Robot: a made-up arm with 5 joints.
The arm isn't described. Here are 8 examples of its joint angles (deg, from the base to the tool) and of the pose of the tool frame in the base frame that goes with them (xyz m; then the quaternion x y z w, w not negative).
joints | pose
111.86 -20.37 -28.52 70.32 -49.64 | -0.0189 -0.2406 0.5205 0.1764 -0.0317 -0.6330 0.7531
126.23 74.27 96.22 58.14 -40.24 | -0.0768 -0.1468 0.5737 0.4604 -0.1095 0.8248 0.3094
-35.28 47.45 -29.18 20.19 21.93 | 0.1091 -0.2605 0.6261 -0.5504 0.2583 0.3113 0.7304
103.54 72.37 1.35 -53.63 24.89 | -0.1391 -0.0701 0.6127 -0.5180 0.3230 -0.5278 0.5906
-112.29 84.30 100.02 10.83 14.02 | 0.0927 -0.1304 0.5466 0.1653 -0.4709 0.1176 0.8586
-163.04 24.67 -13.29 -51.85 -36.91 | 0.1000 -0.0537 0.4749 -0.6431 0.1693 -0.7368 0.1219
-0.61 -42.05 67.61 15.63 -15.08 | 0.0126 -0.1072 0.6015 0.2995 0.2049 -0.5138 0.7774
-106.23 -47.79 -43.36 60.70 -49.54 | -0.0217 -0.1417 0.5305 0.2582 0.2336 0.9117 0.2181
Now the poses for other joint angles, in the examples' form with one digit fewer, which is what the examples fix.
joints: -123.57 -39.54 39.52 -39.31 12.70
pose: -0.037 -0.313 0.556 0.193 0.165 0.602 0.757
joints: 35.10 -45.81 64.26 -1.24 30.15
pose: 0.053 -0.125 0.622 0.540 0.244 -0.586 0.553
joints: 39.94 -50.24 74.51 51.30 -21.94
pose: 0.066 -0.159 0.591 0.585 0.246 -0.634 0.442
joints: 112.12 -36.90 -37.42 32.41 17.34
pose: -0.015 -0.238 0.554 0.318 0.040 -0.487 0.813
